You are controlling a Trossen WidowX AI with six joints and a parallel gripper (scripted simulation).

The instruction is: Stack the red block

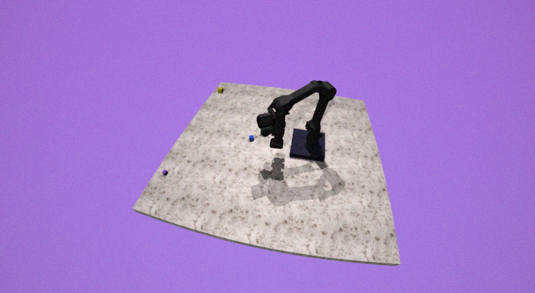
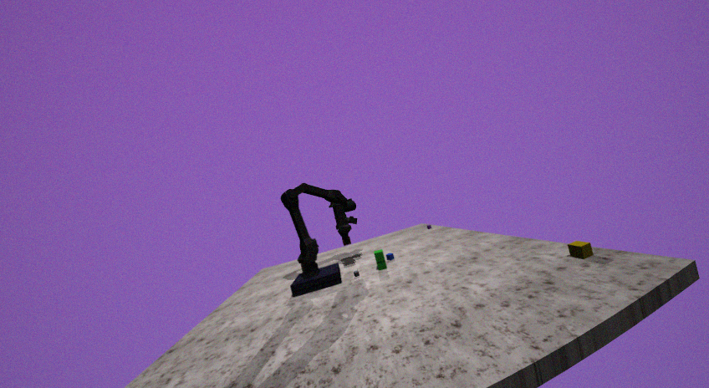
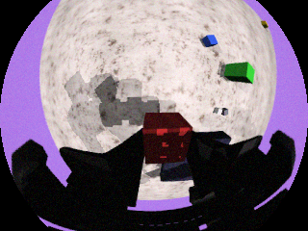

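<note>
Now: the blue cube 160 mm ahead of my gripper tip, 140 mm to the right of it and 100 mm below it. Round my gripper tip: purple cube 620 mm ahead, 160 mm to the left, 100 mm below; then tiny dark cube 200 mm to the right, 100 mm below, 30 mm behind; then red block 10 mm above.
</note>
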